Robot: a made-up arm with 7 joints.
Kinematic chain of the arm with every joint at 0, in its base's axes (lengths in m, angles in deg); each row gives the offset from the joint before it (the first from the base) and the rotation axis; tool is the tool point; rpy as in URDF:
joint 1: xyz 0 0 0.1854 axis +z
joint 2: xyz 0 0 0 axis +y
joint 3: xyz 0 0 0.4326 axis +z
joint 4: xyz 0.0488 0 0 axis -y
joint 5: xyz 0.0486 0 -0.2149 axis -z
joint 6: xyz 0 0 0 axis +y
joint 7: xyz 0.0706 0 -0.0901 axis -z
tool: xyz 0 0 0 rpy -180 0 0
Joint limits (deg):
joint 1: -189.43..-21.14
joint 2: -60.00..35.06
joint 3: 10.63..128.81
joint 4: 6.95..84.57
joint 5: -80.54..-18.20
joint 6: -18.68..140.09
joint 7: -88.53..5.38
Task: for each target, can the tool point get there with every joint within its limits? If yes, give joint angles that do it. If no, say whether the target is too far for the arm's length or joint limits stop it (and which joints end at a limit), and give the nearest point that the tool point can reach.
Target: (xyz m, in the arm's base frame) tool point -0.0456 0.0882 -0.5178
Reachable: no: joint limits stop it (at a limit: joint 2, joint 3) | nearest point -0.1178 0.2278 0.1097 | short by 0.647 m
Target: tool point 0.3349 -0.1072 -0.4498
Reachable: no: joint limits stop it (at a limit: joint 2, joint 3) | nearest point 0.3352 -0.1073 0.0982 | short by 0.548 m
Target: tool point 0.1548 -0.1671 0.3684
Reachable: yes | joints -150.79 -23.12 102.55 33.33 -56.41 85.41 -67.66
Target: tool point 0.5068 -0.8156 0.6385
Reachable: no: too far | nearest point 0.3066 -0.4935 0.4595 | short by 0.419 m
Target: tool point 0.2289 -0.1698 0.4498
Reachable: yes | joints -127.43 23.12 98.60 36.32 -58.66 -2.74 -80.96
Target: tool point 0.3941 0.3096 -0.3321
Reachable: no: joint limits stop it (at a limit: joint 2, joint 3) | nearest point 0.3334 0.2619 0.1045 | short by 0.443 m
